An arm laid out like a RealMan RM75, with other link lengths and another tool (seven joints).
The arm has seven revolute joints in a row. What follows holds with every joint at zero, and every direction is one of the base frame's.
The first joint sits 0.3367 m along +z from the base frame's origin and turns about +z.
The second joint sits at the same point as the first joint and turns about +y.
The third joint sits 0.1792 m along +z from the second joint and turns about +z.
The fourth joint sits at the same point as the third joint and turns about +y.
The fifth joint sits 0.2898 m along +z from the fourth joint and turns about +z.
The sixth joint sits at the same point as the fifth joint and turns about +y.
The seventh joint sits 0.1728 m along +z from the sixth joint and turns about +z.
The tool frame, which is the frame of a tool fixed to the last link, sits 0.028 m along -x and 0.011 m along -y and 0.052 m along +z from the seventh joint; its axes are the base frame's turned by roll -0.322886, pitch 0 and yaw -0.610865 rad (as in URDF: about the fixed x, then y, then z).
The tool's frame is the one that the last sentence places.
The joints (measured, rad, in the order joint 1, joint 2, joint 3, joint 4, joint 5, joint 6, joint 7), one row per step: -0.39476, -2.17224, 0.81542, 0.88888, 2.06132, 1.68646, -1.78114; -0.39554, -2.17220, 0.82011, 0.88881, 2.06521, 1.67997, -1.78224; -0.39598, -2.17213, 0.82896, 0.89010, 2.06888, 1.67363, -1.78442; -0.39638, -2.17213, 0.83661, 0.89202, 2.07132, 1.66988, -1.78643; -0.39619, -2.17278, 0.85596, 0.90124, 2.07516, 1.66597, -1.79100; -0.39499, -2.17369, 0.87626, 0.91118, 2.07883, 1.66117, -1.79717; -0.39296, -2.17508, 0.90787, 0.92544, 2.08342, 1.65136, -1.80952; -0.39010, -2.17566, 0.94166, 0.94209, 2.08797, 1.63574, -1.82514; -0.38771, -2.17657, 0.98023, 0.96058, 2.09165, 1.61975, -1.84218
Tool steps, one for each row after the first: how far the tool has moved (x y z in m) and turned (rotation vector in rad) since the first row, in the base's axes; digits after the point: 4 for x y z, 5 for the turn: -0.0008, 0.0005, -0.0011, -0.00102, 0.00755, 0.00062; -0.0011, 0.0008, -0.0026, -0.00465, 0.01663, -0.00075; -0.0009, 0.0010, -0.0037, -0.00824, 0.02337, -0.00313; 0.0007, 0.0010, -0.0056, -0.01759, 0.03732, -0.01363; 0.0021, 0.0009, -0.0075, -0.02689, 0.05151, -0.02244; 0.0044, 0.0010, -0.0109, -0.04025, 0.07244, -0.03223; 0.0062, 0.0023, -0.0138, -0.04908, 0.09729, -0.03915; 0.0093, 0.0036, -0.0174, -0.05926, 0.12260, -0.04974
